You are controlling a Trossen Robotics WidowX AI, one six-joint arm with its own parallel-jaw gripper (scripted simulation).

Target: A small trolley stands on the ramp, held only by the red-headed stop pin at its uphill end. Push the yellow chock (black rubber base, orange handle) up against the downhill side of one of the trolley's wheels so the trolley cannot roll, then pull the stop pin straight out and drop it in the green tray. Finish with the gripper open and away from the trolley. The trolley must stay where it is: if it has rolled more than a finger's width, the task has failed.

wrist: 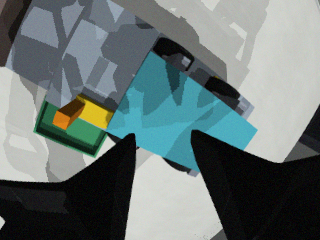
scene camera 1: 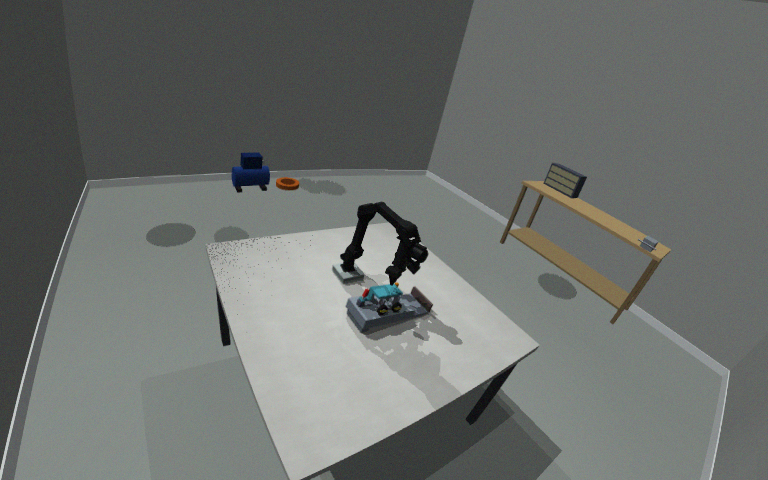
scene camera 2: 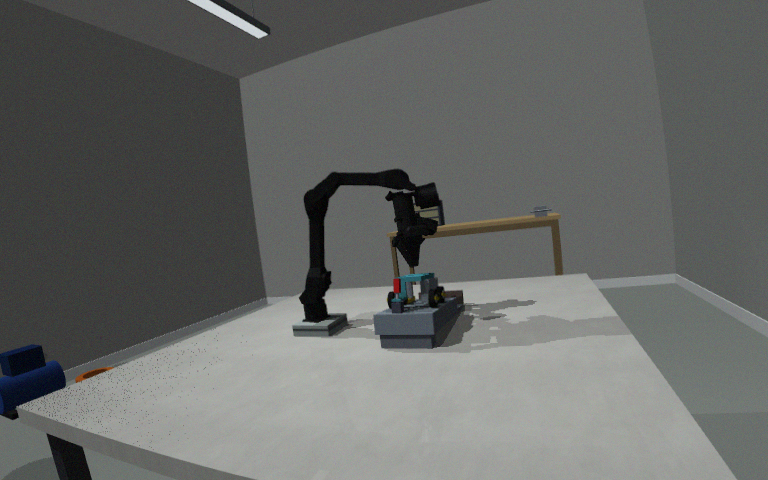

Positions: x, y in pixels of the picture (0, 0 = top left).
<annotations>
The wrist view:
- my gripper: 163, 137
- teal trolley: 162, 106
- yellow chock: 95, 113
</annotations>
